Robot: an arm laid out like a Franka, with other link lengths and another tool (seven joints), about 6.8 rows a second.
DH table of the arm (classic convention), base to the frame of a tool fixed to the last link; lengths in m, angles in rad. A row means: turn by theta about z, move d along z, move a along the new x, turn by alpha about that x. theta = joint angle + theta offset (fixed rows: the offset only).
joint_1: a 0  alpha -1.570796  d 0.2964  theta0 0
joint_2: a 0  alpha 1.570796  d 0  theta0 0
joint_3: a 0.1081  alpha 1.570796  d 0.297  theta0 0
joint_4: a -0.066  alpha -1.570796  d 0  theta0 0
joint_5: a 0  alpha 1.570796  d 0.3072  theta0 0
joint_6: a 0.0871  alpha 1.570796  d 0  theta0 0
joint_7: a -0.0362  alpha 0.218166  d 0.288  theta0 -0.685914
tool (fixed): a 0  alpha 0  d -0.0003  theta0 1.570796
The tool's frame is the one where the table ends.
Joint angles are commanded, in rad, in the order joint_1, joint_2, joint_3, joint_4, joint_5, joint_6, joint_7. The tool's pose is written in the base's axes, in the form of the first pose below.
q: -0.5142, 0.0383, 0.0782, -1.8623, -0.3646, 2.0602, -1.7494
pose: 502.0, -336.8, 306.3, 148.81, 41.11, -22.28
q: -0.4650, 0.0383, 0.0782, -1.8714, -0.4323, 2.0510, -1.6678
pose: 508.2, -324.1, 307.7, 146.25, 39.70, -23.97
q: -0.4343, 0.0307, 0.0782, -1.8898, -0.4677, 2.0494, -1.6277
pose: 510.5, -313.4, 307.4, 144.65, 39.67, -24.77
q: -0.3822, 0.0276, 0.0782, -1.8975, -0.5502, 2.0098, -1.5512
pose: 509.7, -302.5, 311.5, 141.07, 38.43, -27.92
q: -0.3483, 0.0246, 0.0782, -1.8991, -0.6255, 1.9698, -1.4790
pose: 505.7, -301.0, 319.8, 137.88, 35.69, -30.35
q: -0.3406, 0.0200, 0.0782, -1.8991, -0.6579, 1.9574, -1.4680
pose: 504.3, -303.4, 326.5, 136.08, 35.34, -31.16
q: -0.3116, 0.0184, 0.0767, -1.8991, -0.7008, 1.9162, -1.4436
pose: 500.4, -299.5, 331.6, 133.66, 34.93, -33.54
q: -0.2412, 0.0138, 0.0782, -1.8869, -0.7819, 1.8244, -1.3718
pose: 497.4, -285.1, 350.5, 128.89, 32.39, -36.36
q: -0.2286, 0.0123, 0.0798, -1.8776, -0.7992, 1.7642, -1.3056
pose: 484.5, -286.4, 357.9, 128.81, 27.02, -37.96
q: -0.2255, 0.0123, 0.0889, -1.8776, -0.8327, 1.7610, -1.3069
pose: 488.5, -286.2, 364.6, 126.55, 27.79, -38.01
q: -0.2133, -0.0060, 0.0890, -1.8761, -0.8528, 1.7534, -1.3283
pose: 490.4, -283.5, 378.8, 124.73, 29.06, -37.56
